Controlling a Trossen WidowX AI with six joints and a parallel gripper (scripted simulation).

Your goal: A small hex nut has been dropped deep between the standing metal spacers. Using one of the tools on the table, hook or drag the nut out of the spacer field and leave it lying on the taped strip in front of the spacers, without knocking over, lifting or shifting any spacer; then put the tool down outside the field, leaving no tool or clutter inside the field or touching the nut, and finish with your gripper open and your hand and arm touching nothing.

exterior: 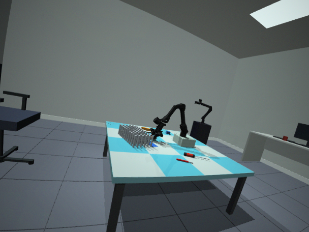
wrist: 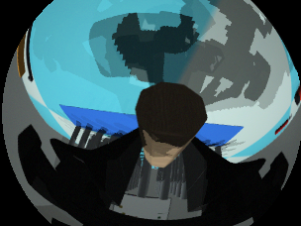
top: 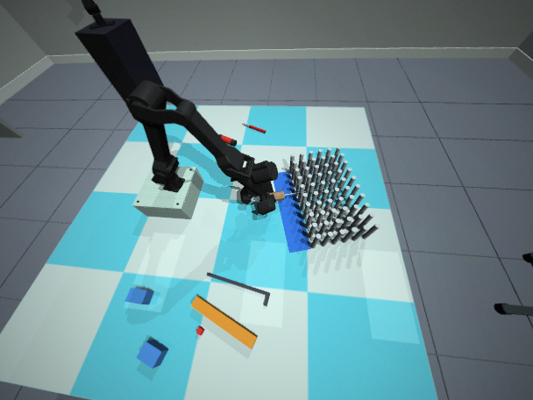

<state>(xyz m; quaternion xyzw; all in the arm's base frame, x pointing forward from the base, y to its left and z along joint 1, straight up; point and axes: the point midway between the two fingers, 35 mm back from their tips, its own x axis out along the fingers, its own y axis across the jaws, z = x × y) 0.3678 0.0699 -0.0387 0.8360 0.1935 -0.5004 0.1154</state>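
Now: gripper tip 70 mm short of the blue taped strip, 30 mm above it and 10 mm to the left of it. Also, from my gripper tip: wooden-handled tool (90 mm ahead, 40 mm to the left); then orange flat bar (450 mm to the right, 40 mm behind, 10 mm below); then small red screwdriver (420 mm to the left, 250 mm behind, 20 mm below).
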